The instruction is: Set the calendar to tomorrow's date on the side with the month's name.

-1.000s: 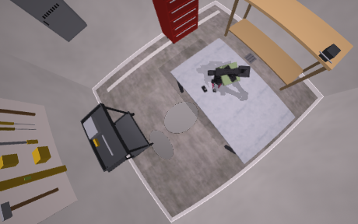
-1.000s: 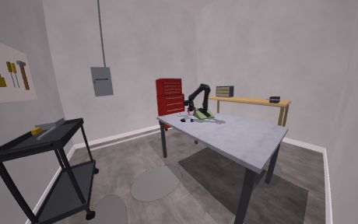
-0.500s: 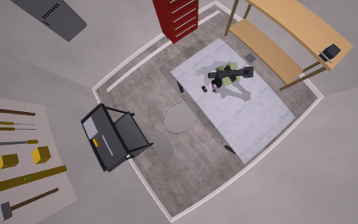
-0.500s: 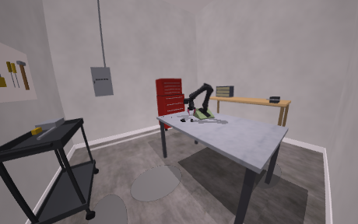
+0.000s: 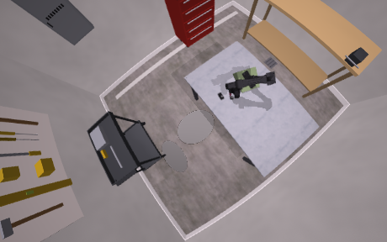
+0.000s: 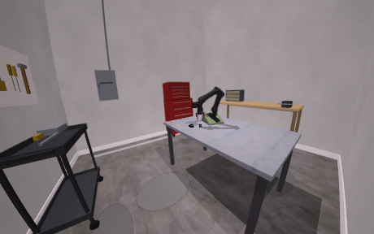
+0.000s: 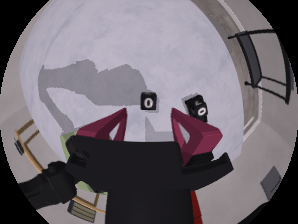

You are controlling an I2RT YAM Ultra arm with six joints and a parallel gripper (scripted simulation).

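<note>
Now: hand 8 cm above the black calendar cube.
</note>
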